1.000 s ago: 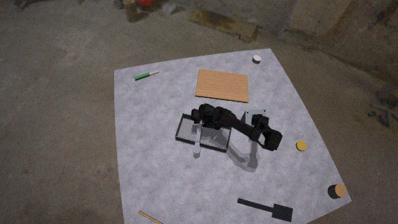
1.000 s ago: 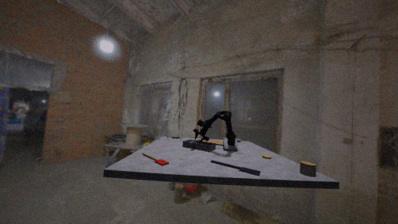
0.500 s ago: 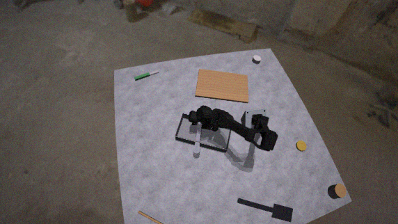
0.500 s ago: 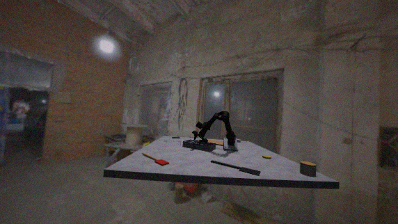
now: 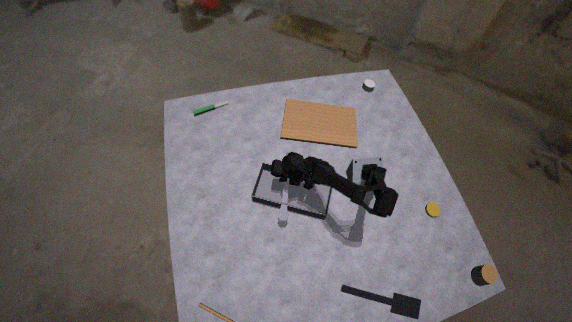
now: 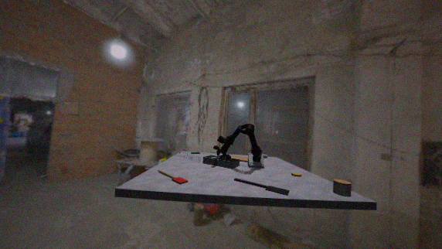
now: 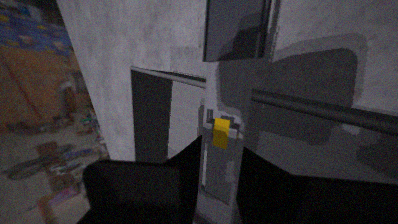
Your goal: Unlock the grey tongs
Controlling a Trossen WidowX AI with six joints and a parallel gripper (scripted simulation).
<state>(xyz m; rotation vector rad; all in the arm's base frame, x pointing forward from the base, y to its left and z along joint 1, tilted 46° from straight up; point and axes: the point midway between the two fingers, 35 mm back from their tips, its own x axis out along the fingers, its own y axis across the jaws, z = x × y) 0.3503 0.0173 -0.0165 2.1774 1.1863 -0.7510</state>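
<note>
The roasting tin lies 40 mm behind my gripper tip and 40 mm to the left of it. The rest, counted from my gripper tip: red-headed spatula 190 mm ahead, 540 mm to the left, 30 mm below; then wooden board 220 mm behind, 310 mm to the right, 30 mm below; then yellow lock piece 20 mm behind, 20 mm to the right, 30 mm above.
</note>
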